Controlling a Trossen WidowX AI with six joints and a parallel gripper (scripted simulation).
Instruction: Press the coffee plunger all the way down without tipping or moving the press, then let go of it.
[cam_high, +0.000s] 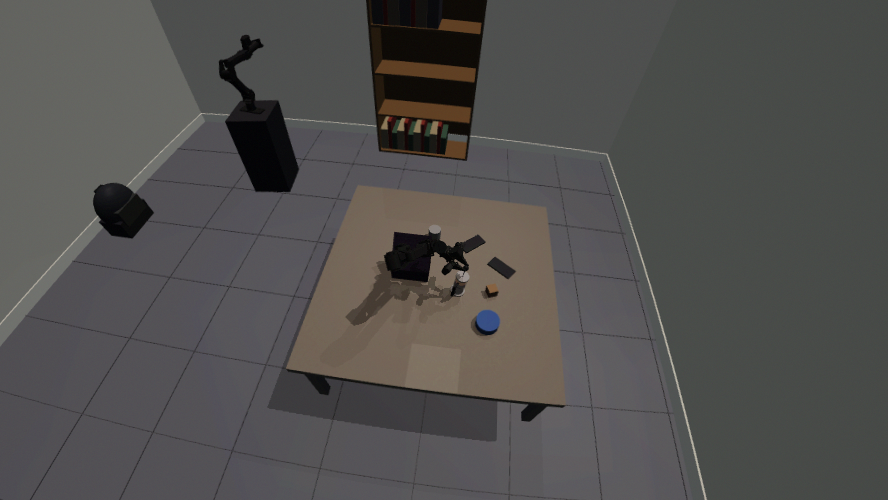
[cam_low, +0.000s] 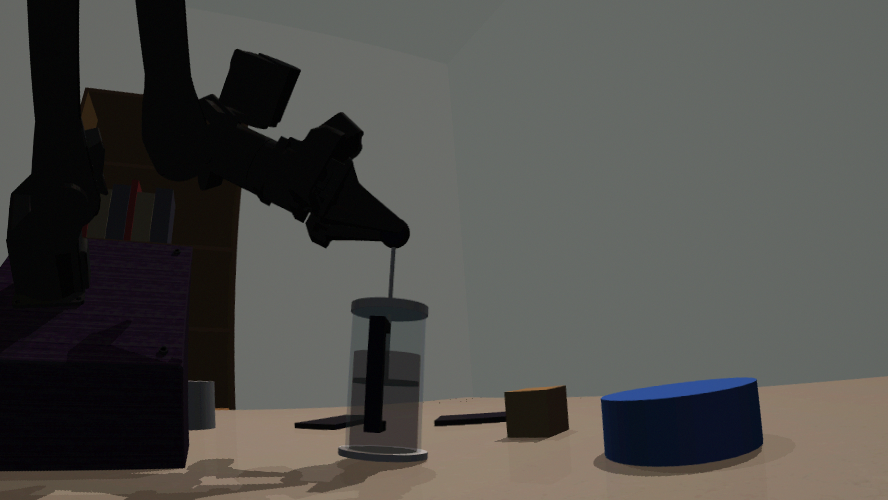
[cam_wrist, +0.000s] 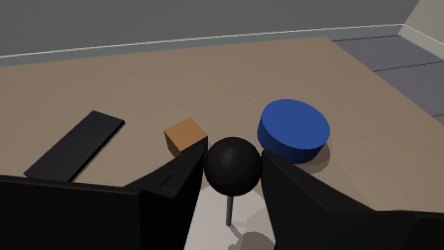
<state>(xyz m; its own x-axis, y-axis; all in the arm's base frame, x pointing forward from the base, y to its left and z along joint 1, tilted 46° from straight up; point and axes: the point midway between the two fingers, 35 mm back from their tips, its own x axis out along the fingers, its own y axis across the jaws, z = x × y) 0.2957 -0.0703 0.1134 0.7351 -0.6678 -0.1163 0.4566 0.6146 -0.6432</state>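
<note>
My gripper tip is 30 mm past the glass french press, 10 mm to the left of it and 100 mm above it. Round my gripper tip: orange cube (150 mm ahead, 10 mm to the right, 180 mm below).
</note>
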